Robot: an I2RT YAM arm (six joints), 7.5 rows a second.
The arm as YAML. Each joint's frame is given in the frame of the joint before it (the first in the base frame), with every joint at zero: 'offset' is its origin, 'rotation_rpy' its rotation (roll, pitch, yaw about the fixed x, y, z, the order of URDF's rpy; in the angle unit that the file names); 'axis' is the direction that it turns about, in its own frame. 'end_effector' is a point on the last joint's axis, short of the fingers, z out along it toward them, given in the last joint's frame.
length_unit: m
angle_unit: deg
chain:
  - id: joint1
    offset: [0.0, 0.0, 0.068]
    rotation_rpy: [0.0, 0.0, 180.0]
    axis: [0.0, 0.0, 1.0]
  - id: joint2
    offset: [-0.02, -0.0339, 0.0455]
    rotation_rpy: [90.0, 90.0, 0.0]
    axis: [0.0, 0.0, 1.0]
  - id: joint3
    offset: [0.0, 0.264, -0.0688]
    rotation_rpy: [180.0, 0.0, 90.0]
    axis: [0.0, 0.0, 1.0]
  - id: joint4
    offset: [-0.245, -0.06, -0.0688]
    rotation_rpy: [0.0, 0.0, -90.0]
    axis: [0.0, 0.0, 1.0]
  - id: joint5
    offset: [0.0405, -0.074, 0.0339]
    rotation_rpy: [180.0, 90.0, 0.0]
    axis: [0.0, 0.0, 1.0]
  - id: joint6
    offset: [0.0, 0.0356, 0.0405]
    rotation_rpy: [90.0, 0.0, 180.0]
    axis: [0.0, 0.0, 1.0]
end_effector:
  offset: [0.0, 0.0, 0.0]
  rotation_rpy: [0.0, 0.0, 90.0]
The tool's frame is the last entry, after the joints.
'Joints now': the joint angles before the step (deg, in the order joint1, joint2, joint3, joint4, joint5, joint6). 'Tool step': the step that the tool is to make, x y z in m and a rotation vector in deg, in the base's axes. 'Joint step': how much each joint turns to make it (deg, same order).
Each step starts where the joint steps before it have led.
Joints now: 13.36 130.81 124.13 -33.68 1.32 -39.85
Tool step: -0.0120 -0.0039 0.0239 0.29 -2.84 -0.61
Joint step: -0.07 -4.14 -2.37 1.05 0.66 0.05
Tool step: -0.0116 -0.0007 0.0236 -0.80 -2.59 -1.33
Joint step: 0.38 -3.18 -0.51 -0.33 2.20 -0.10
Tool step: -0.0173 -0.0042 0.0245 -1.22 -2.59 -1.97
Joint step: 0.21 -4.52 -2.19 -0.08 2.81 -0.27
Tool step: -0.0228 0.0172 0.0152 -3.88 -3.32 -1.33
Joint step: 3.19 -4.69 -4.41 2.16 6.28 -1.58
